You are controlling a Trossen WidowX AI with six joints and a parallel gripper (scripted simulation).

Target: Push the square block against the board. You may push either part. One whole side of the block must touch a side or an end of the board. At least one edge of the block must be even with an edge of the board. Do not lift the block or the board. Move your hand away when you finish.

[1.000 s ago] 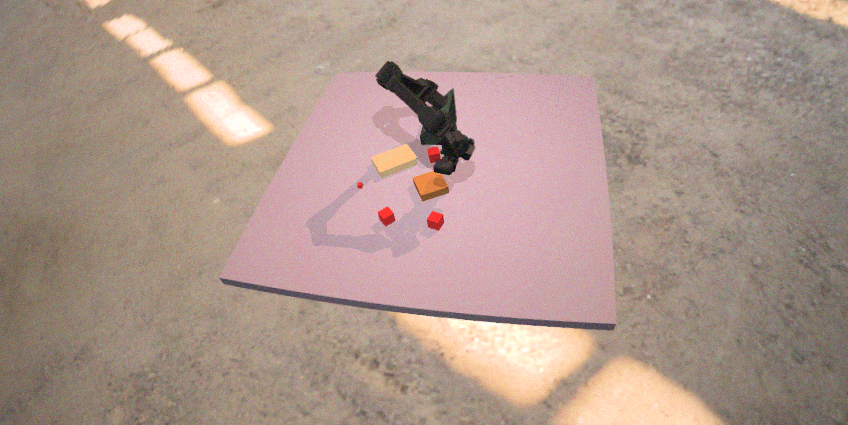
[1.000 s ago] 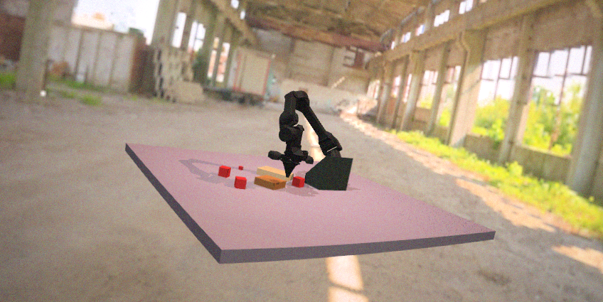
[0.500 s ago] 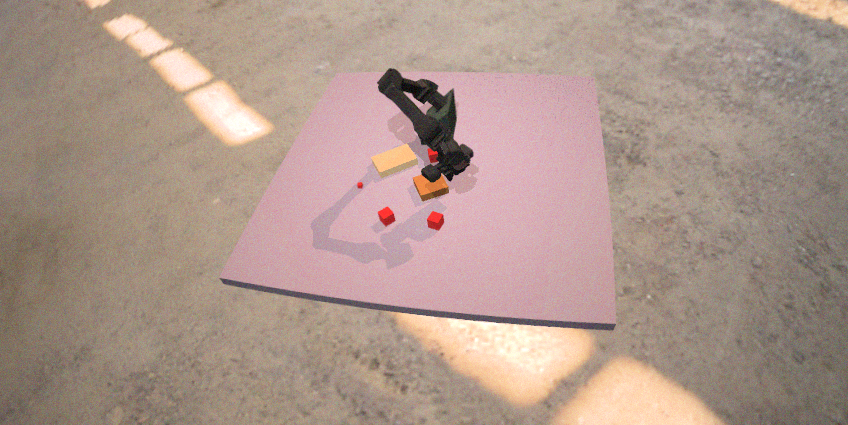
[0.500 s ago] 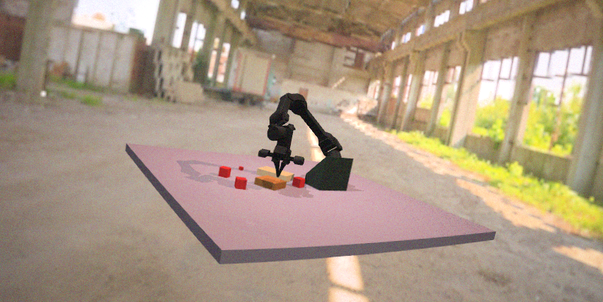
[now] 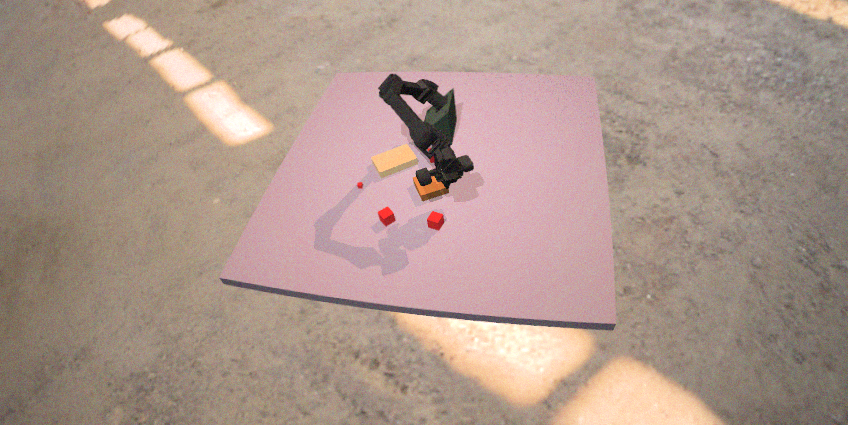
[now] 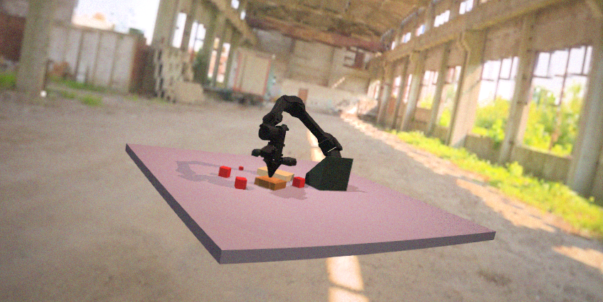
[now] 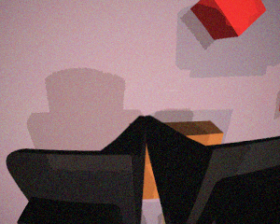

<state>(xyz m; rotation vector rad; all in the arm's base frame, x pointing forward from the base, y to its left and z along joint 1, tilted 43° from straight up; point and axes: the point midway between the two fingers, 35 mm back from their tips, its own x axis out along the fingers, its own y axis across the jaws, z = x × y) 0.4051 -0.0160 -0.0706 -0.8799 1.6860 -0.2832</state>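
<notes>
Right now my gripper tip is 7 cm to the left of the square block, 6 cm past it and 4 cm above it. Also, from my gripper tip: red piece: 33 cm to the right, 7 cm behind, 5 cm below; board: 22 cm to the right, 20 cm behind, 4 cm below.
</notes>
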